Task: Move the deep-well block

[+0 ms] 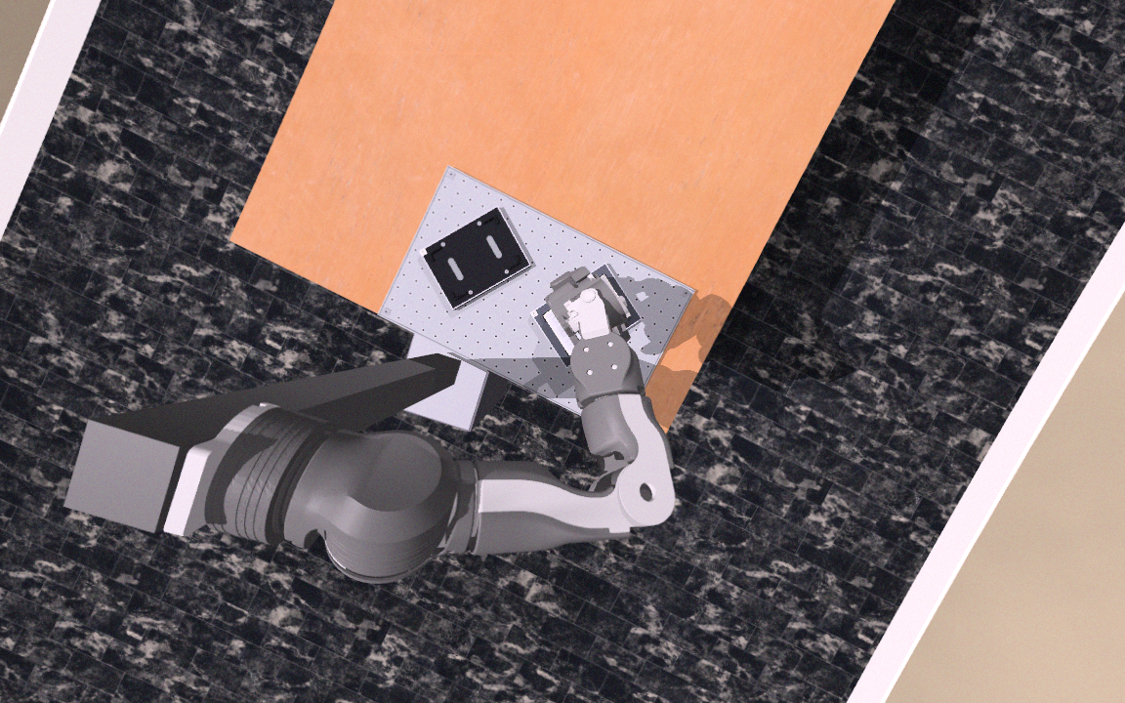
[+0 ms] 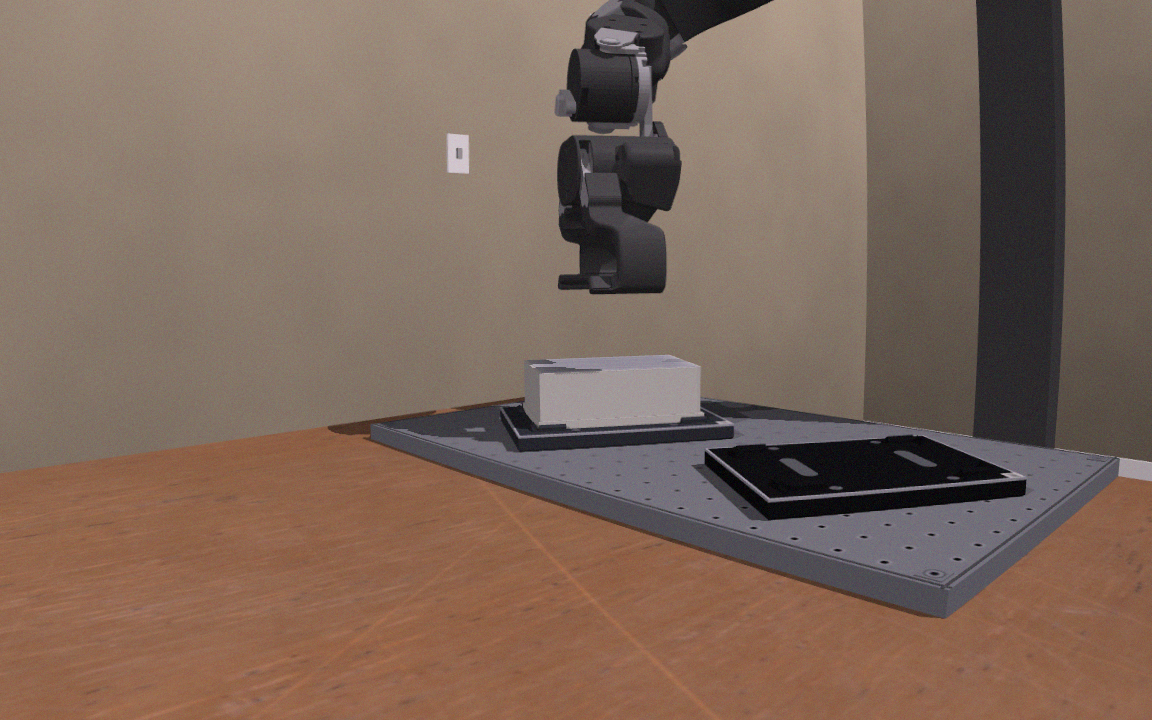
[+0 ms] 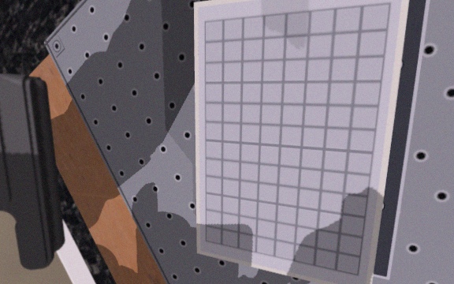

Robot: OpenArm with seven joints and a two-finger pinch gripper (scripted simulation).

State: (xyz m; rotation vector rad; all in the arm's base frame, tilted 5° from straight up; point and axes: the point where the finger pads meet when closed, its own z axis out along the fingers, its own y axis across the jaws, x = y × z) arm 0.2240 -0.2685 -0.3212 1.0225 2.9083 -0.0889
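The white deep-well block lies 8 cm below my hand. From my hand the other things lie so: black plate nest 4 cm ahead, 22 cm to the left, 10 cm below; A1 mark 3 cm behind, 9 cm to the left, 10 cm below.
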